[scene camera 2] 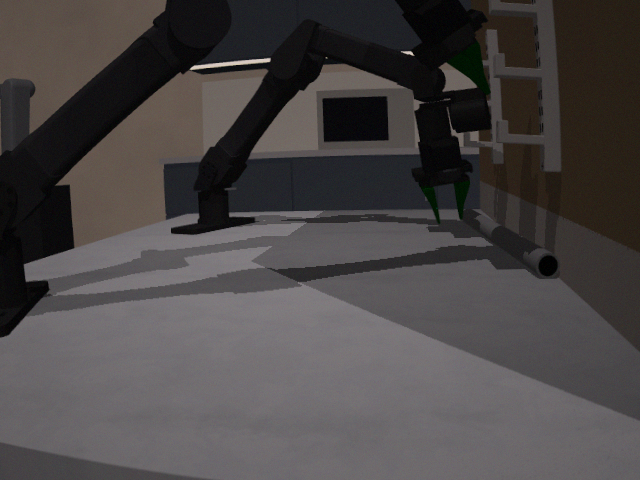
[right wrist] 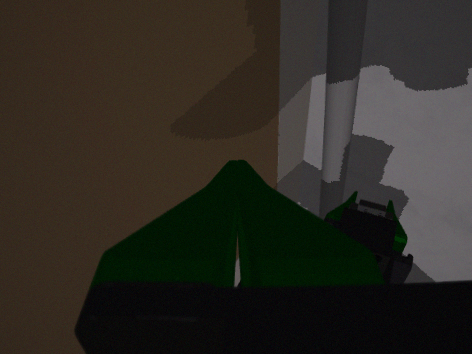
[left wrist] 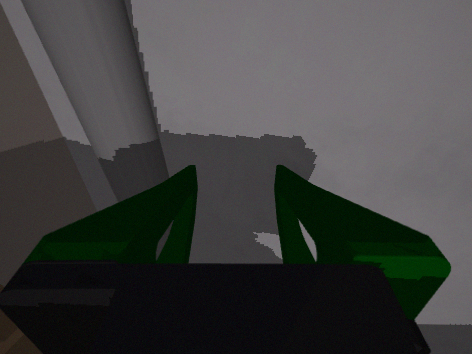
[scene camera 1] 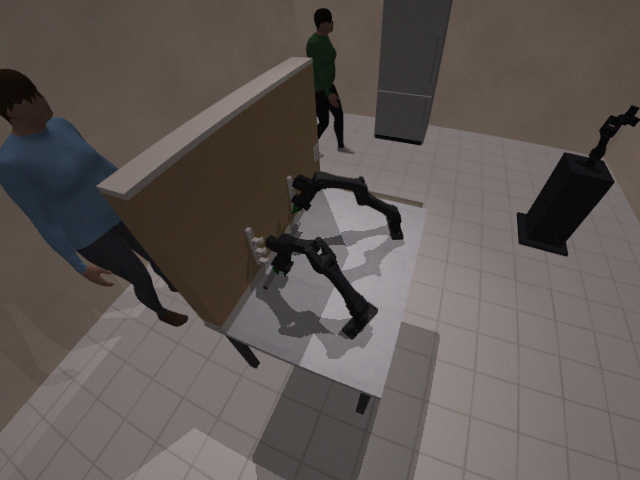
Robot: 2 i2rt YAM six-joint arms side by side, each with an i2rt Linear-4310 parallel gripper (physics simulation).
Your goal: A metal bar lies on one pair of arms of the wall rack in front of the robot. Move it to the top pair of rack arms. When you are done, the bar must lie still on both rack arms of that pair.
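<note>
The grey metal bar (scene camera 1: 268,280) (scene camera 2: 509,241) (left wrist: 95,75) (right wrist: 341,105) lies on the table along the foot of the wall, below the white wall rack (scene camera 1: 250,240) (scene camera 2: 550,103). The rack arms in view hold no bar. My left gripper (scene camera 1: 279,272) (scene camera 2: 449,221) (left wrist: 236,176) (right wrist: 372,198) is partly open and empty, low over the table beside the bar, on the side away from the wall. My right gripper (scene camera 1: 295,209) (scene camera 2: 487,93) (right wrist: 237,175) is shut and empty. It is raised above the bar, near the rack's height and close to the wall.
The brown wall panel (scene camera 1: 222,170) (scene camera 2: 594,155) rises behind the rack. The table (scene camera 1: 351,361) (scene camera 2: 258,372) carries both arm bases. One person (scene camera 1: 62,160) stands behind the panel, another (scene camera 1: 323,62) near the fridge (scene camera 1: 408,62). A black pedestal (scene camera 1: 563,201) with another arm stands apart.
</note>
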